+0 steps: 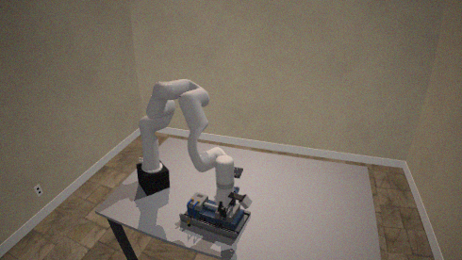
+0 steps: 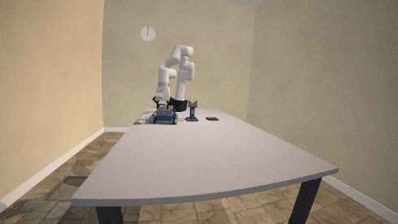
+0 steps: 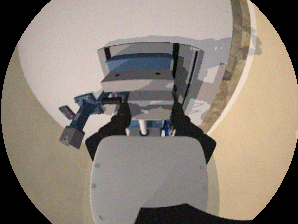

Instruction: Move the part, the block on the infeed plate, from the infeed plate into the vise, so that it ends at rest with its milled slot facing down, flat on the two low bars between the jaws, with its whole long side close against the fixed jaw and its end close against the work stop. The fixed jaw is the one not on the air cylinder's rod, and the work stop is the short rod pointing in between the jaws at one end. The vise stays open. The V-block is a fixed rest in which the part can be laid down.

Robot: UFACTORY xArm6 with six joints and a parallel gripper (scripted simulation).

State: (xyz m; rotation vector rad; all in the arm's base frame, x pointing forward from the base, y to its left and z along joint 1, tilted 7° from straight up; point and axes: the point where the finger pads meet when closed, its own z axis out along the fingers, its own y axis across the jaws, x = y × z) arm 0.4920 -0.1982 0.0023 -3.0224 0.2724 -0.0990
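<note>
Now: the part 2 cm below my hand. The rest, counted from my hand: vise: 7 cm below, 7 cm behind, 3 cm to the left; then dark infeed plate: 43 cm to the left, 10 cm below, 7 cm behind.
</note>
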